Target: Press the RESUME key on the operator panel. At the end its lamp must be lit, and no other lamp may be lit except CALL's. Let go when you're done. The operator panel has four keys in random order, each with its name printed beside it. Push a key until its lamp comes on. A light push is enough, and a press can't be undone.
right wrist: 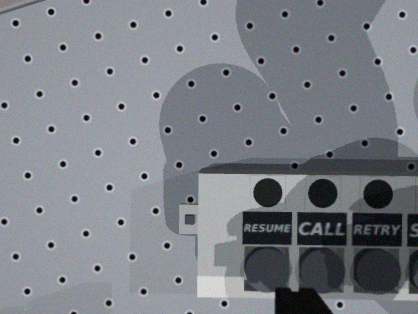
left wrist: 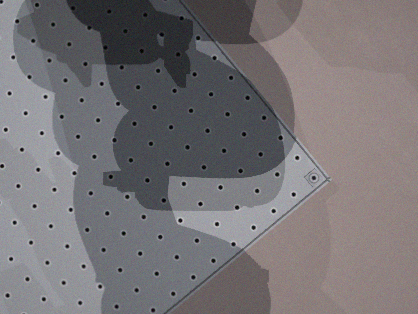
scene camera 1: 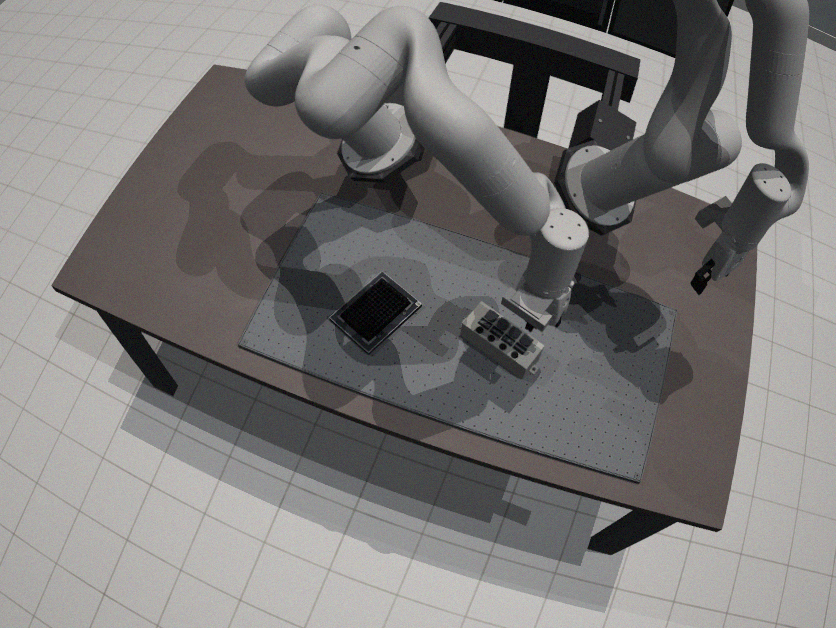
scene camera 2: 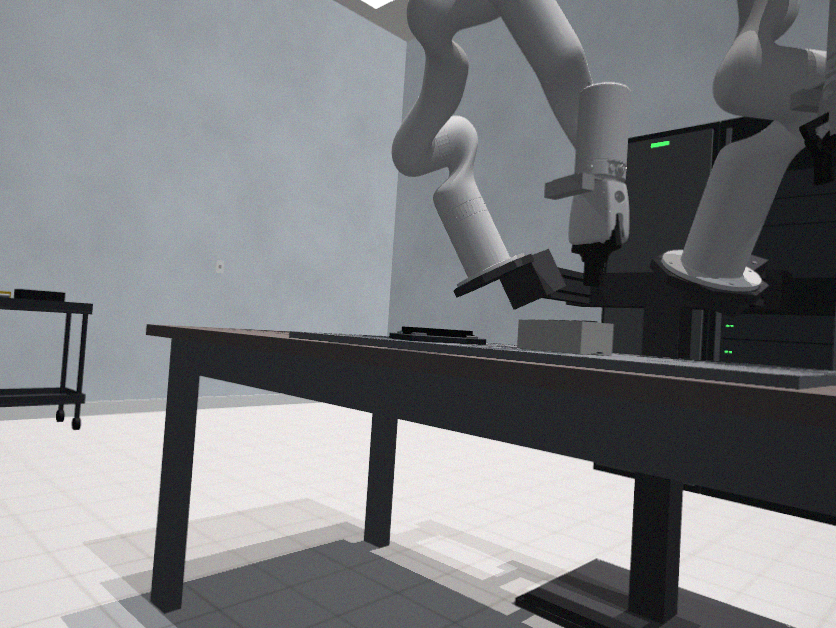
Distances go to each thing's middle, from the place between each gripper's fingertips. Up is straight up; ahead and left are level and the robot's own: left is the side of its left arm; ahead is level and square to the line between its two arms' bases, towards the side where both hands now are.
Right now my right hand is 10 cm above the pale operator panel (scene camera 1: 485, 335), 4 cm to the left of it and 2 cm past it.
Right now the pale operator panel is 39 cm to the right of my left hand (scene camera 1: 708, 279), 25 cm below it and 8 cm ahead of it.
